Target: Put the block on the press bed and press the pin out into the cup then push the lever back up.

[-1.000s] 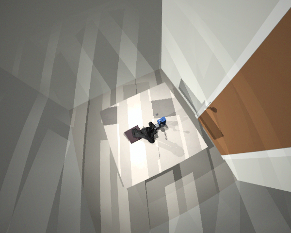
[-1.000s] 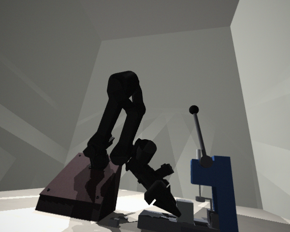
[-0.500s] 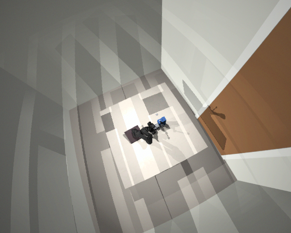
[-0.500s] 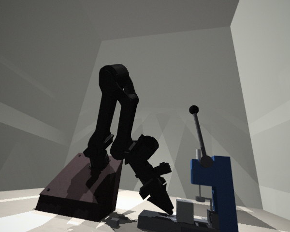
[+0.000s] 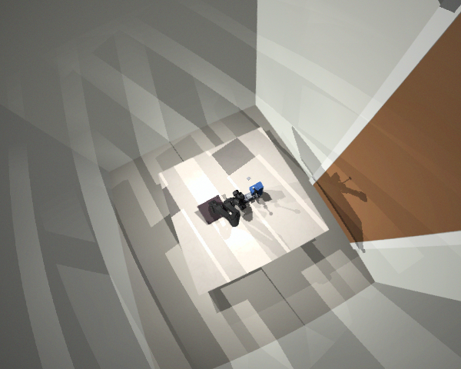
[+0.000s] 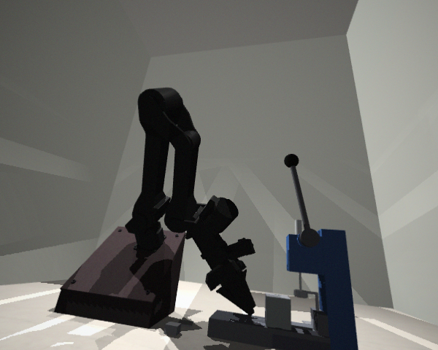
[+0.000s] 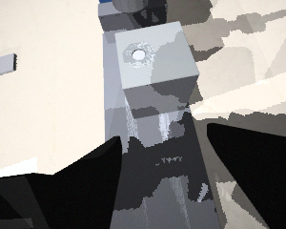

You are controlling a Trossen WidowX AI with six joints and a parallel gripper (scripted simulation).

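My gripper tip is now 10 cm below the thin punch rod, 9 cm short of it and 1 cm to the right of it. Round my gripper tip: press lever 22 cm above, 9 cm ahead, 5 cm to the right; grey part 15 cm behind, 5 cm to the right, 4 cm below.
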